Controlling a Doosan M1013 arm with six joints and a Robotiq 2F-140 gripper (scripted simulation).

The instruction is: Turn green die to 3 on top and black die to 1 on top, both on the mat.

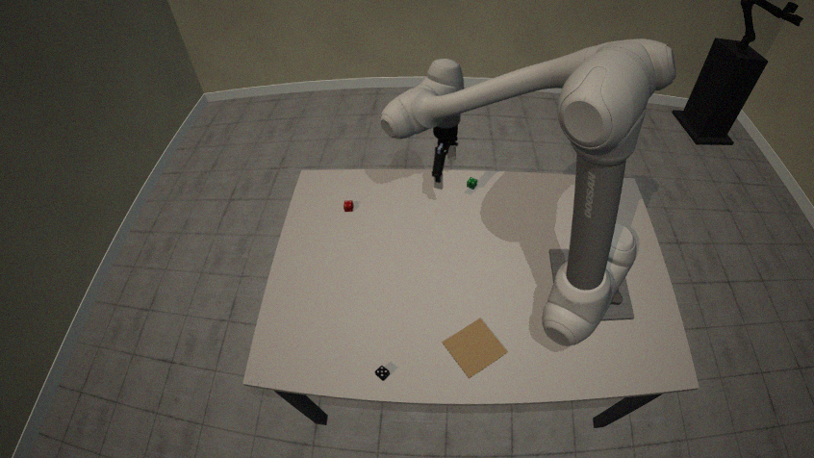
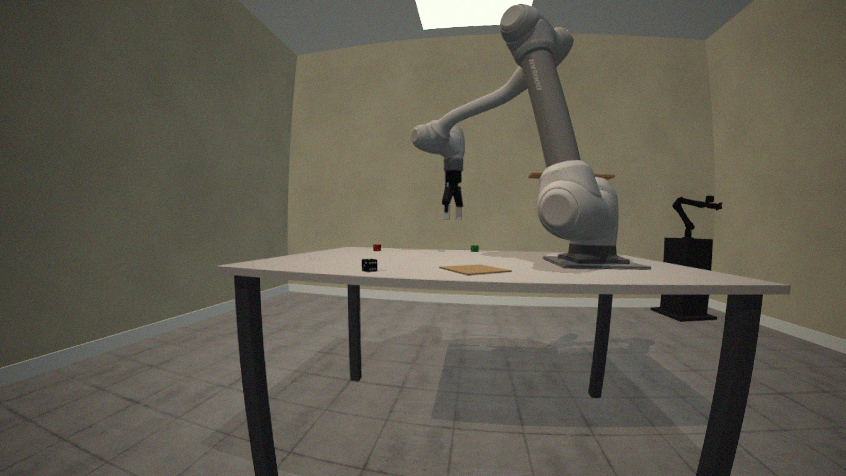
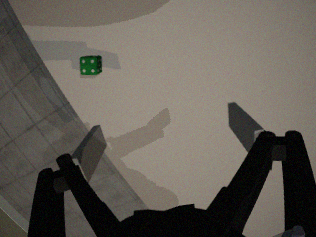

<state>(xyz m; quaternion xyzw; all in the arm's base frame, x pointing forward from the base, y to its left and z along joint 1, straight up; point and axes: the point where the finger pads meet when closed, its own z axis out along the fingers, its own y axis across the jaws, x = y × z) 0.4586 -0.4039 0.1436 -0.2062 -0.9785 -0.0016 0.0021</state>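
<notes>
My gripper is now 110 mm past the green die, 70 mm to the left of it and 140 mm above it. Also, from my hand: red die (350 mm ahead, 140 mm below); black die (230 mm ahead, 630 mm to the left, 140 mm below); tan mat (40 mm behind, 570 mm to the left, 160 mm below).
</notes>
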